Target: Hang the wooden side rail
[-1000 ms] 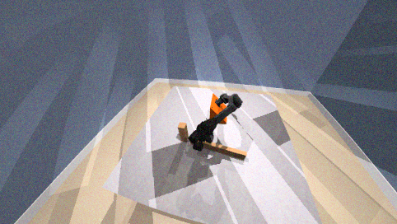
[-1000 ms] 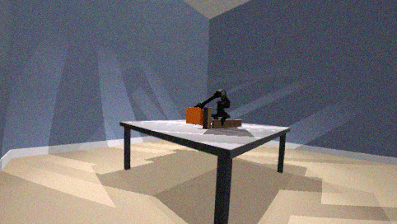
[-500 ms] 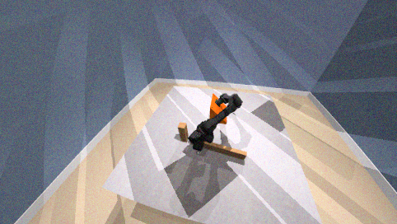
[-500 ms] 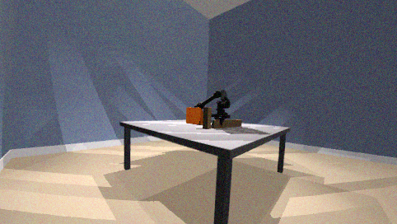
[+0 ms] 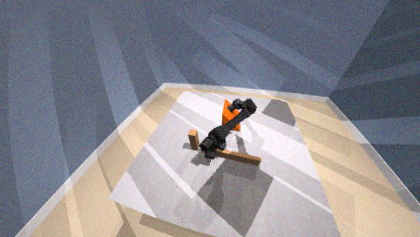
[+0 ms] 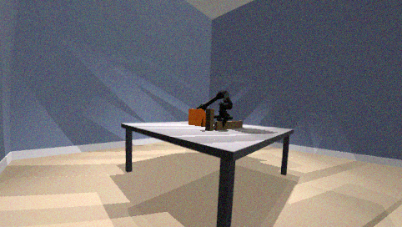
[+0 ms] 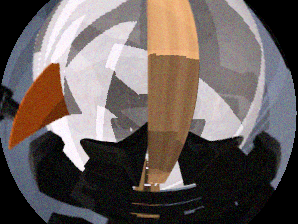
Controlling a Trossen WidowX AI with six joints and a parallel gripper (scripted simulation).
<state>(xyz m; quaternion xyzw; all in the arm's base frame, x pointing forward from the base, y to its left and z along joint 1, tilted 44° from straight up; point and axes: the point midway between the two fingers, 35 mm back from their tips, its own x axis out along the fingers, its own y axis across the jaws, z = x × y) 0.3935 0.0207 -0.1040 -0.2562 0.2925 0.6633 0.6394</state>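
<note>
The wooden headboard post lies 2 cm behind my gripper tip, 14 cm to the right of it and 6 cm above it.
</note>
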